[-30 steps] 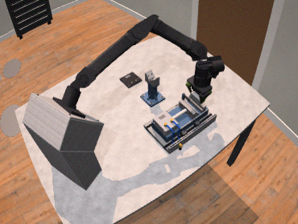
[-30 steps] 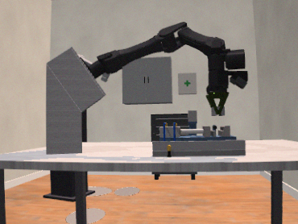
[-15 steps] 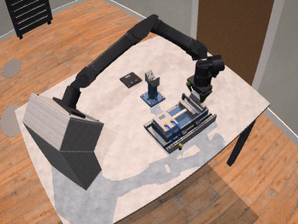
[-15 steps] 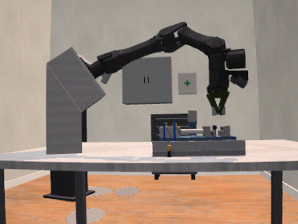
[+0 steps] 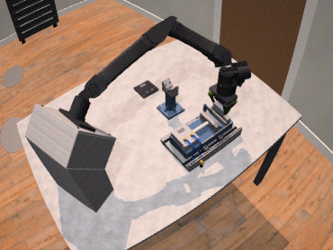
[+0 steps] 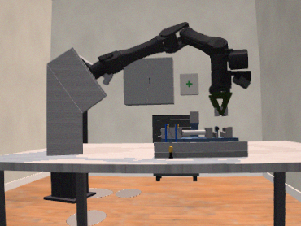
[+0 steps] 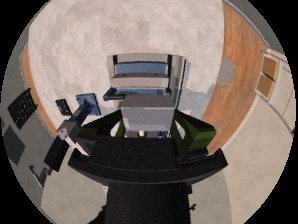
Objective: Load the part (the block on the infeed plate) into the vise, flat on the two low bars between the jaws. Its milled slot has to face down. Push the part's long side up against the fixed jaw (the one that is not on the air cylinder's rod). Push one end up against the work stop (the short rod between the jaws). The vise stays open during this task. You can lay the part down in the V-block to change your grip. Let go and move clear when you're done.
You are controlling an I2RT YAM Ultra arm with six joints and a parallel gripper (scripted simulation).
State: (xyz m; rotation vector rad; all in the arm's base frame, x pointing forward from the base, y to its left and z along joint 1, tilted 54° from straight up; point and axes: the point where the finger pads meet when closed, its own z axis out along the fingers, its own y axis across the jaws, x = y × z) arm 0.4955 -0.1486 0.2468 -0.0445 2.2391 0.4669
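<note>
Now: the grey part right at my hand. Round my hand: fixed jaw: 2 cm ahead, 2 cm to the left, 7 cm below; moving jaw: 4 cm behind, 7 cm below; air cylinder rod: 9 cm behind, 1 cm to the right, 7 cm below.
</note>
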